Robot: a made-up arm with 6 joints. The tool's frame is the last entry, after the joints.
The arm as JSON. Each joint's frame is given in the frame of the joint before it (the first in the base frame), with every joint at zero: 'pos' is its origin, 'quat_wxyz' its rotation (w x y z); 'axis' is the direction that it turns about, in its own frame. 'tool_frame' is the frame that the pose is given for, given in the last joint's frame.
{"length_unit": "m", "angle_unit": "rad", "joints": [
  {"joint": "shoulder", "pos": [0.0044, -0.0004, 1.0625], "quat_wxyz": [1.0, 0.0, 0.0, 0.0], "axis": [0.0, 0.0, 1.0]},
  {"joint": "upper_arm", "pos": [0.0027, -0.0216, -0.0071], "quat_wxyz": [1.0, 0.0, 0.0, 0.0], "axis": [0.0, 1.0, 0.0]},
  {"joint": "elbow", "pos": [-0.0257, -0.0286, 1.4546], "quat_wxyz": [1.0, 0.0, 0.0, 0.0], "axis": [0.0, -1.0, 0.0]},
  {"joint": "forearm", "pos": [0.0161, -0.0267, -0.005], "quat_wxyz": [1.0, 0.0, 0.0, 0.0], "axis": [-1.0, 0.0, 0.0]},
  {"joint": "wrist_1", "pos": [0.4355, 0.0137, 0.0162], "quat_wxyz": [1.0, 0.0, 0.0, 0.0], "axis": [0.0, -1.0, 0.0]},
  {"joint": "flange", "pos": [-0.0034, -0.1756, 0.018], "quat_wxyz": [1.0, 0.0, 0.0, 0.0], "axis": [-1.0, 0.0, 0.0]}
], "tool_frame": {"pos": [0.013, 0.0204, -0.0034], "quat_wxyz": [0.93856, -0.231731, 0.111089, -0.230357]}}
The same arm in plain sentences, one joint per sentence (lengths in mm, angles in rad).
The arm has six revolute joints in a row. What follows holds with every joint at zero, and every direction is one of the base frame's.
The first joint is mounted 4.4 mm along +x and 0.4 mm along -y and 1062.5 mm along +z from the base frame's origin and rotates about +z.
The second joint is mounted 2.7 mm along +x and 21.6 mm along -y and 7.1 mm along -z from the first joint and rotates about +y.
The third joint is mounted 25.7 mm along -x and 28.6 mm along -y and 1454.6 mm along +z from the second joint and rotates about -y.
The fourth joint is mounted 16.1 mm along +x and 26.7 mm along -y and 5 mm along -z from the third joint and rotates about -x.
The fifth joint is mounted 435.5 mm along +x and 13.7 mm along +y and 16.2 mm along +z from the fourth joint and rotates about -y.
The sixth joint is mounted 3.4 mm along -x and 175.6 mm along -y and 18 mm along +z from the fifth joint and rotates about -x.
The tool frame, which is the frame that the pose is given for, is mounted 13 mm along +x and 20.4 mm along +y and 3.4 mm along -z from the sixth joint; its axes are the base frame's turned by roll -0.5106, pitch 0.1019 and yaw -0.508 rad (as in URDF: about the fixed x, then y, then z).

